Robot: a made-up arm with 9 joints.
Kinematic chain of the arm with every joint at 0, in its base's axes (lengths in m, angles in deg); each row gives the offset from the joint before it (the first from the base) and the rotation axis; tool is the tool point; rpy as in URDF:
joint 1: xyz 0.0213 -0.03 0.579 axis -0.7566 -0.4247 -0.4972
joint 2: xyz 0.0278 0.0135 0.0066 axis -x
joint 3: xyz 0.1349 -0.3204 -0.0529 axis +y
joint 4: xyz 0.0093 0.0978 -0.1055 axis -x
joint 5: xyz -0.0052 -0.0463 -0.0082 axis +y
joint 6: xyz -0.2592 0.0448 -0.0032 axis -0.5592 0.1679 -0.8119
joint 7: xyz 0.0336 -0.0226 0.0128 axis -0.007 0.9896 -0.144
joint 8: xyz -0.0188 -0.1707 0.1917 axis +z
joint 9: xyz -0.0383 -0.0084 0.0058 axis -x
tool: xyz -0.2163 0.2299 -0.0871 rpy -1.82 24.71 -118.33
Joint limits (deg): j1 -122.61..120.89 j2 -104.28..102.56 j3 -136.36..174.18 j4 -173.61..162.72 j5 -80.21..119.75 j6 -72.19..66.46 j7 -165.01..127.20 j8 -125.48..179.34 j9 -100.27..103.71
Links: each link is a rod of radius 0.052 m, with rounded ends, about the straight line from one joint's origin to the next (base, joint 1, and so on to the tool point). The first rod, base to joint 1, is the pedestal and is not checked.
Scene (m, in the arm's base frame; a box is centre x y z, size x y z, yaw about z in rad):
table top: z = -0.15
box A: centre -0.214 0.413 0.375 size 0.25 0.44 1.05 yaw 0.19
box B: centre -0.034 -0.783 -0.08 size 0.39 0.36 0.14 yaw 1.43
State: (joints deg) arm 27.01 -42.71 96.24 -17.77 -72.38 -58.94 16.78 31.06 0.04
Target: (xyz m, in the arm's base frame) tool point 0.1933 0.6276 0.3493
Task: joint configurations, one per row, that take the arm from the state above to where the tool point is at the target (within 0.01 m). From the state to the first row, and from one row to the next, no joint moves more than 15 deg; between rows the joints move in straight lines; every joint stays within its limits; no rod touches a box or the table.
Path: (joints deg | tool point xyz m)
1: 29.98 -42.69 82.00 -13.29 -73.68 -61.15 7.56 38.69 3.98 | -0.3176 -0.3928 0.2121
2: 32.95 -42.67 67.75 -8.82 -74.99 -63.36 -1.66 46.31 7.93 | -0.1468 -0.3918 0.0587
3: 35.92 -42.65 53.51 -4.34 -76.30 -65.56 -10.88 53.94 11.87 | 0.0749 -0.4236 0.0180
4: 38.89 -42.63 39.27 0.14 -77.60 -67.77 -20.10 61.57 15.82 | 0.2817 -0.4690 0.0976
5: 41.86 -42.61 25.02 4.62 -78.90 -69.98 -29.32 69.20 19.76 | 0.4196 -0.5017 0.2681
6: 44.83 -42.60 10.78 9.09 -80.21 -72.19 -38.53 76.82 23.71 | 0.4631 -0.4997 0.4749
7: 38.43 -54.93 13.96 0.69 -80.21 -70.36 -34.85 69.67 19.72 | 0.5290 -0.3736 0.2526
8: 32.02 -67.27 17.14 -7.72 -80.21 -68.53 -31.17 62.51 15.73 | 0.5413 -0.1341 0.0872
9: 25.61 -79.61 20.32 -16.13 -80.21 -66.70 -27.49 55.36 11.74 | 0.4826 0.1670 0.0384
10: 19.20 -91.94 23.50 -24.53 -80.21 -64.87 -23.81 48.20 7.76 | 0.3576 0.4484 0.1325
11: 12.79 -104.28 26.68 -32.94 -80.21 -63.03 -20.13 41.05 3.77 | 0.1933 0.6276 0.3493

